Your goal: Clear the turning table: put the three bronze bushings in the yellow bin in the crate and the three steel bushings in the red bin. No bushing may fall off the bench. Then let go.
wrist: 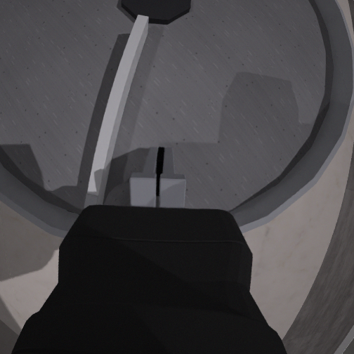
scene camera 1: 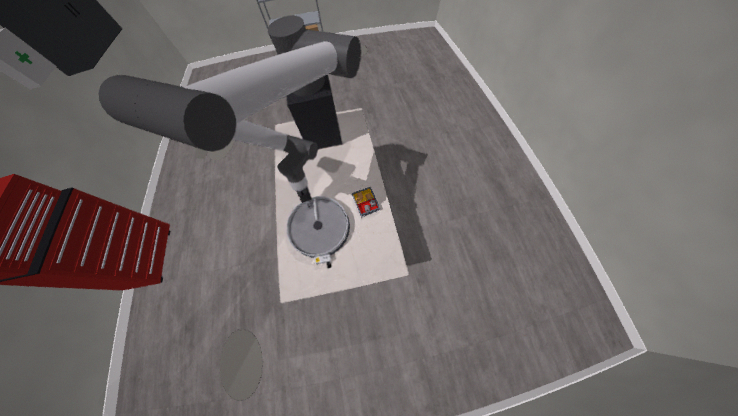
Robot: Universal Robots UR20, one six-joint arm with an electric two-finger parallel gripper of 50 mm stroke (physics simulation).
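Frame: origin at the arm's base, x ahead, y left, z up, level; centimetres.
Where they show: gripper, between the fingertips: (scene camera 1: pixel 309 207).
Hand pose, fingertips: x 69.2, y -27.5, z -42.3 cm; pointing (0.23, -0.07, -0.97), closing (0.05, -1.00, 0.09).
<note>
Each offset is from my fingertips to the top centre of the thing. "spot": to the spot under its first point. Level surfaces: height alone.
My gripper (scene camera 1: pixel 308 202) (wrist: pixel 160 161) is shut, its black pads together with no bushing between them, low over the near-robot edge of the round grey turning table @(dx +14.8, dy +1.8, dz -0.5 cm) (scene camera 1: pixel 330 235) (wrist: pixel 200 65). A dim grey rounded shape (wrist: pixel 116 194), perhaps a steel bushing, lies just left of the fingers in the wrist view, mostly hidden by shadow and the gripper. The small crate right of the table has a yellow bin @(spot: dx +3.6, dy +38.6, dz -3.2 cm) (scene camera 1: pixel 363 194) with brownish pieces and a red bin @(spot: dx +12.9, dy +36.7, dz -3.7 cm) (scene camera 1: pixel 362 207) with grey pieces; they are too small to count surely.
A pale curved bar @(spot: dx +4.6, dy +3.6, dz +1.3 cm) (scene camera 1: pixel 315 210) (wrist: pixel 114 105) runs from near the dark hub @(dx +14.8, dy +1.8, dz -0.5 cm) (scene camera 1: pixel 317 225) (wrist: pixel 157 10) to the rim, close left of the fingers in the wrist view. A small labelled box @(spot: dx +38.5, dy -0.8, dz -0.7 cm) (scene camera 1: pixel 323 259) is at the table's far side. All stand on the pale bench @(dz -6.6 cm) (scene camera 1: pixel 361 253).
</note>
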